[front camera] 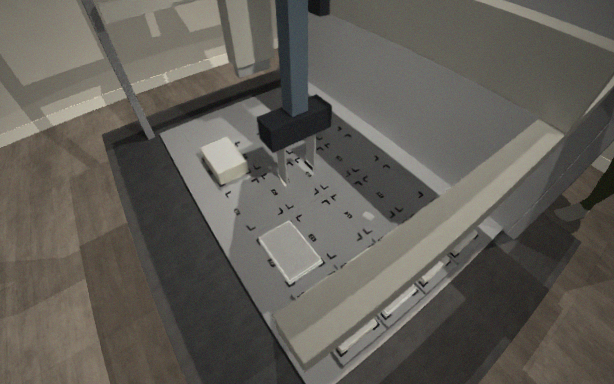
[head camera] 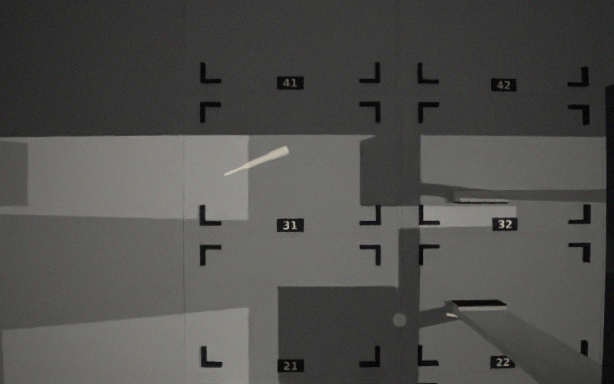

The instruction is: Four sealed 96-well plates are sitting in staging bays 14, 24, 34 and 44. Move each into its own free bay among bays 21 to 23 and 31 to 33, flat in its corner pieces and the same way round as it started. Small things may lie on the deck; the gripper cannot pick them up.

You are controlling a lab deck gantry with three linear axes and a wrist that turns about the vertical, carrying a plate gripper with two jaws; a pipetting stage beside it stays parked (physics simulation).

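Frame: origin at the robot's base, x left, y back, z up, level; millimetres.
Where they show: gripper, fingertip midpoint: [front camera: 297, 172] [head camera: 476, 251]; robot's base, link origin: [front camera: 203, 158].
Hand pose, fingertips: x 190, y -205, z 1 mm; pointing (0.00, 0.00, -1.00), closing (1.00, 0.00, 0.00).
Note:
Each offset is from my fingertips to the top centre of the thing. "spot": to the spot under its first point.
My gripper [front camera: 296, 175] [head camera: 480, 252] is shut with nothing between its jaws, which stand low over the deck at bays 32 and 22, closer together than a plate is wide. The four sealed plates sit in the staging bays along the front edge in the front view, partly hidden by the beam: bay 14 plate @(dx -147, dy -351, dz +28 mm) [front camera: 357, 337], bay 24 plate @(dx -40, dy -351, dz +28 mm) [front camera: 400, 301], bay 34 plate @(dx +67, dy -351, dz +28 mm) [front camera: 434, 271] and bay 44 plate @(dx +174, dy -351, dz +28 mm) [front camera: 465, 243]. They do not show in the head view.
A pipette tip @(spot: dx +69, dy +165, dz +5 mm) [head camera: 257, 160] lies in bay 31. Another tip @(spot: dx -48, dy +20, dz +2 mm) [head camera: 451, 315] shows partly beside the lower jaw in bay 22. A round disc @(dx -51, dy +59, dz +3 mm) [head camera: 399, 320] lies between bays 21 and 22. A cream box @(dx -147, dy +141, dz +41 mm) [front camera: 225, 160], a pale plate @(dx -147, dy -187, dz +14 mm) [front camera: 290, 252] and a small white piece @(dx +58, dy -217, dz +0 mm) [front camera: 368, 215] are on the deck.

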